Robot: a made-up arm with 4 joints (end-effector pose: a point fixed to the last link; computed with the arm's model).
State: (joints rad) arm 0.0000 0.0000 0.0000 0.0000
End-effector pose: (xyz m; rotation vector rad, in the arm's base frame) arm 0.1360 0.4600 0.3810 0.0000 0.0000 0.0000
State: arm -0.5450 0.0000 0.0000 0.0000
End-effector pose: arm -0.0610 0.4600 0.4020 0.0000 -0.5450 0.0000
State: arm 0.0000 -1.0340 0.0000 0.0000
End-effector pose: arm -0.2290 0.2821 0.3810 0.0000 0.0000 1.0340
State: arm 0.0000 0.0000 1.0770 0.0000
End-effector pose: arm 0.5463 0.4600 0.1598 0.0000 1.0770 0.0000
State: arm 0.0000 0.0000 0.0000 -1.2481
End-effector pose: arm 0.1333 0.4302 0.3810 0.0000 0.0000 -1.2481
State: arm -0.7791 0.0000 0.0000 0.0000
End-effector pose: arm -0.1435 0.4600 0.3779 0.0000 -0.7791 0.0000
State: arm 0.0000 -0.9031 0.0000 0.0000
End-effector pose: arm -0.1958 0.3243 0.3810 0.0000 0.0000 0.9031
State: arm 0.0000 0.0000 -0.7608 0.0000
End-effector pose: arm -0.1715 0.4600 0.2421 0.0000 -0.7608 0.0000
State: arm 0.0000 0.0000 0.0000 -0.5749
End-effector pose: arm 0.1396 0.4459 0.3810 0.0000 0.0000 -0.5749
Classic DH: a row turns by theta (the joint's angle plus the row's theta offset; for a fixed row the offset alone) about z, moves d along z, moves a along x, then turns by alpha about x. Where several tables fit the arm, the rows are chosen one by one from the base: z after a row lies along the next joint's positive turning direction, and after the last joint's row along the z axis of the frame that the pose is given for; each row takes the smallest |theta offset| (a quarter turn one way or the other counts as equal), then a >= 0, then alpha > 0; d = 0 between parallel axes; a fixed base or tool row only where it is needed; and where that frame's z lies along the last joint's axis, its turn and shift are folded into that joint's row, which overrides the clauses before.
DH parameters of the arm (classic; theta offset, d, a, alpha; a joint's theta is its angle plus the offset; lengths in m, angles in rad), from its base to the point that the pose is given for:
base (fixed): 0 0.039 0 -1.5708
joint 1: 0 0.05 0.11 -1.5708
joint 2: 0 0.112 0.046 1.5708
joint 3: 0 0.397 -0.042 1.5708
joint 4: 0.5337 0 0.0256 0
tool (fixed): -0.5337 0.454 0 0

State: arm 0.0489 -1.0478 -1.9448 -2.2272
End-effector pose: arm -0.4070 -0.0764 -0.2613 2.0038 0.1632 -0.8180
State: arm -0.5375 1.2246 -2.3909 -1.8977
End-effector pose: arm 0.5661 0.3990 -0.1696 -1.0829 2.3322 0.7480
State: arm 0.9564 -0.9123 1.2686 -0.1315
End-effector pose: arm 0.0783 0.6739 -0.0013 -0.3032 1.9979 1.0206
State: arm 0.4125 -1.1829 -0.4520 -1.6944
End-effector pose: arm -0.1654 0.0238 0.4198 0.3420 0.3364 -0.5876
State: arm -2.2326 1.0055 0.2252 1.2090
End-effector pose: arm -0.5893 0.1899 0.2407 -0.1136 -2.1139 0.3285
